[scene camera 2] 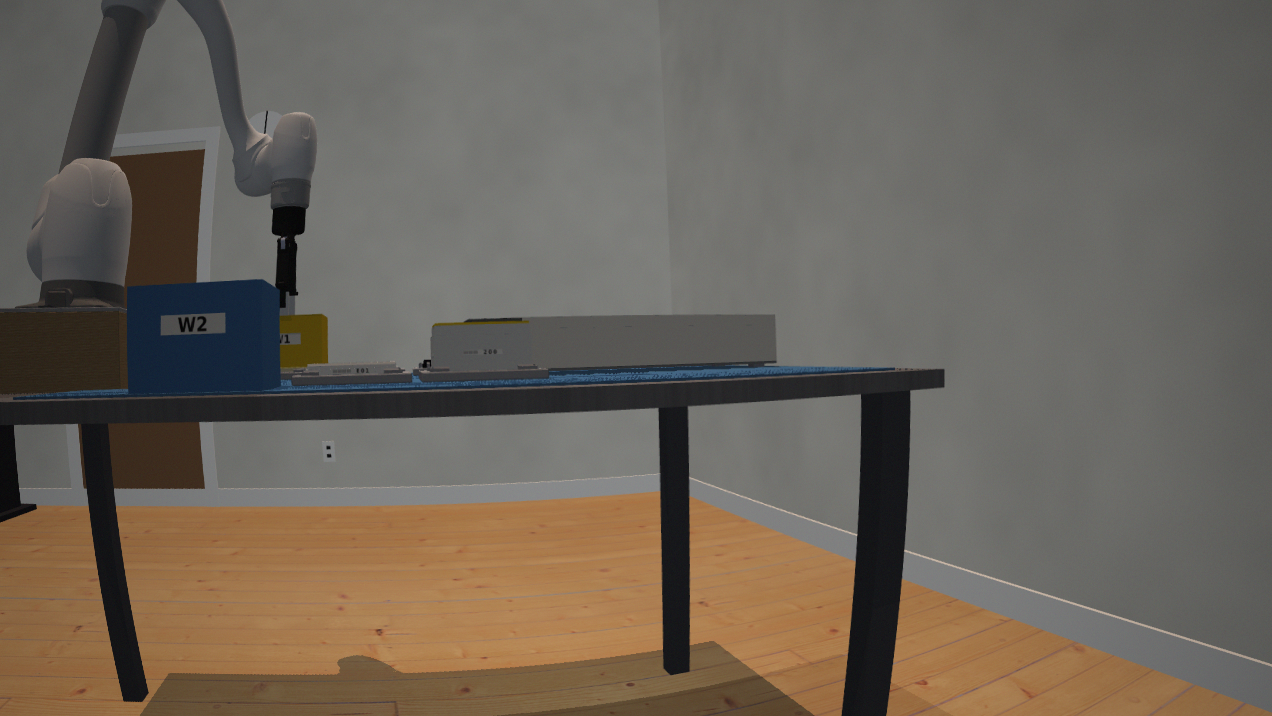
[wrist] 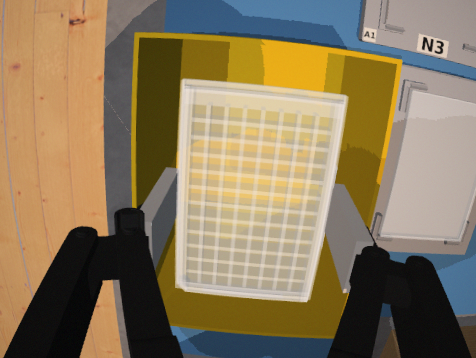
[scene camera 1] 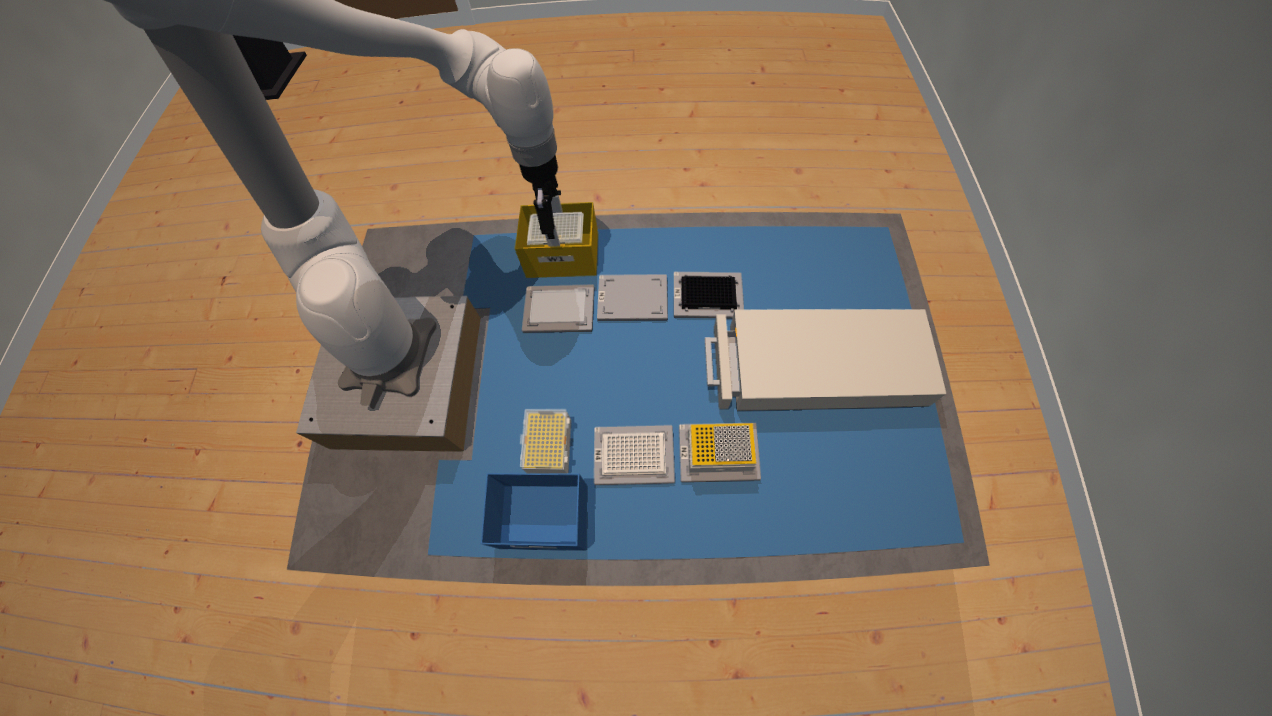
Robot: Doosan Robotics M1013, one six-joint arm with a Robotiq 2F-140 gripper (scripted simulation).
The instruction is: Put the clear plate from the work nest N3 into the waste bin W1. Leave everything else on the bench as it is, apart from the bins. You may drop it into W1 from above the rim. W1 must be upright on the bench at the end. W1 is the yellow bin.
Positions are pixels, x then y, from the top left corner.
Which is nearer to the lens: the white plate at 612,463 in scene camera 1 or the bin W1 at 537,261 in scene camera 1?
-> The white plate.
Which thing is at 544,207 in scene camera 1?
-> My gripper.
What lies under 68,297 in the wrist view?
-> My gripper.
